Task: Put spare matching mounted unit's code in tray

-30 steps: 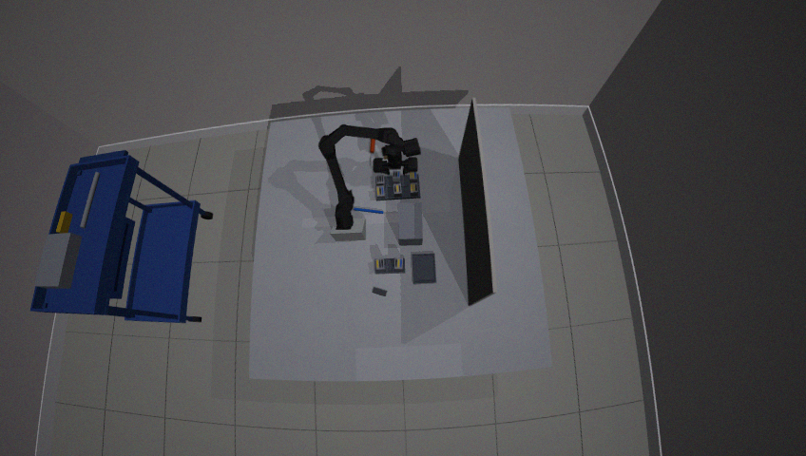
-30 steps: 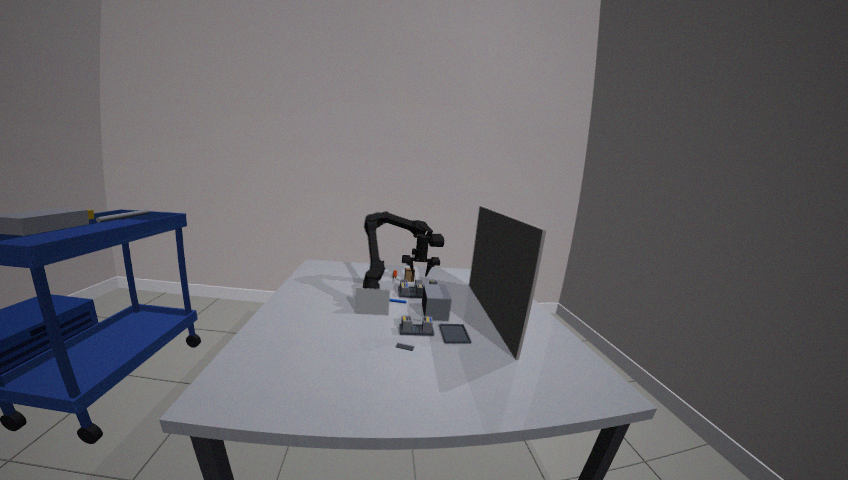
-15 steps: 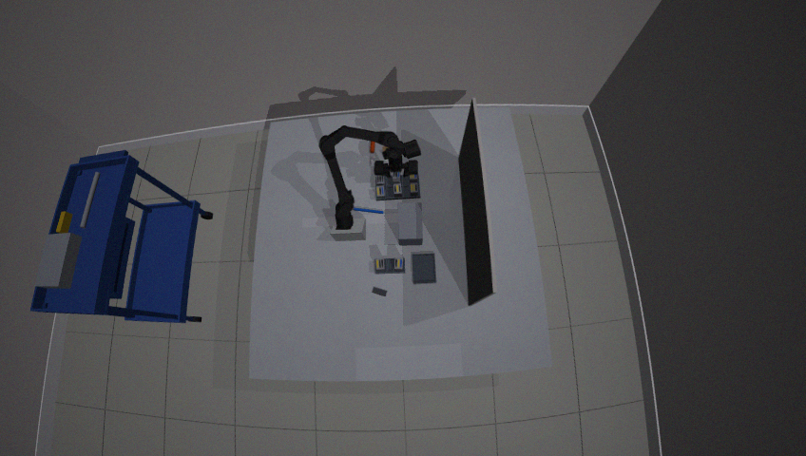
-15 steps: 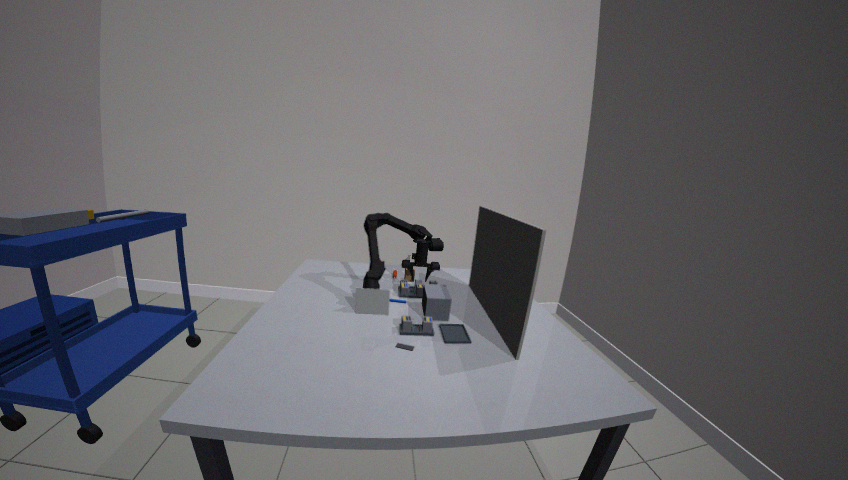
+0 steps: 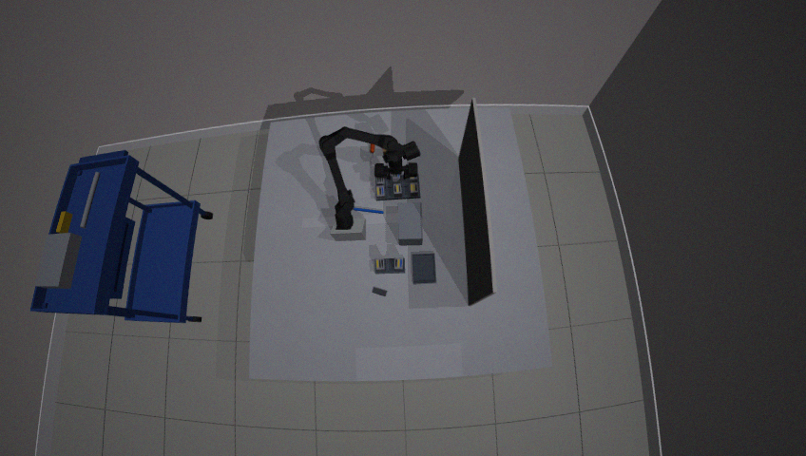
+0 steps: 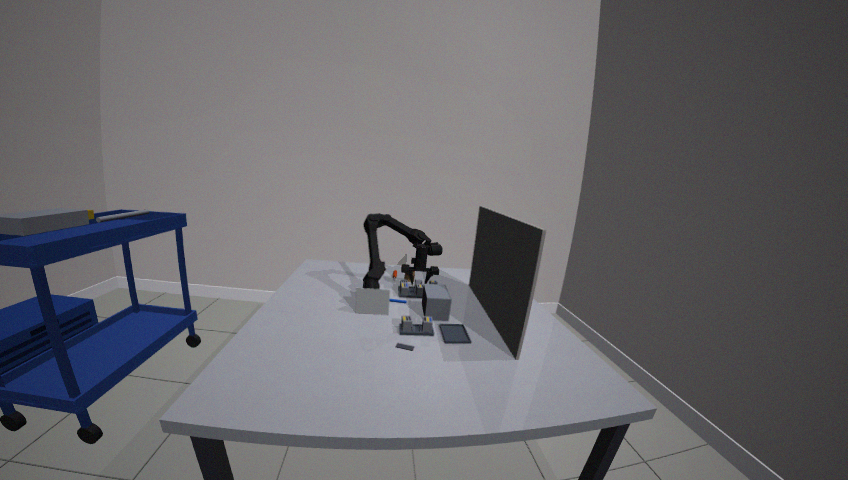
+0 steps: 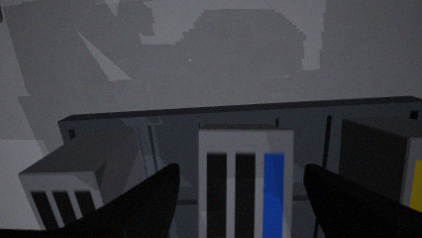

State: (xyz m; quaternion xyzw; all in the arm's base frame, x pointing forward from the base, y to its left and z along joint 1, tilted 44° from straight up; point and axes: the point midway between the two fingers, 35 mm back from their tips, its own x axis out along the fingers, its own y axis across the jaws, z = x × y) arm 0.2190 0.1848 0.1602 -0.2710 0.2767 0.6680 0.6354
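Right now the dark tray is 12 cm ahead of my gripper tip, 41 cm to the right of it and 3 cm below it. From my gripper tip the other things lie so: grey mounted unit (6 cm ahead, 22 cm to the right, 2 cm above); small rack (3 cm behind, 40 cm to the right, 2 cm below); blue pen (13 cm behind, 15 cm to the right, 2 cm below).
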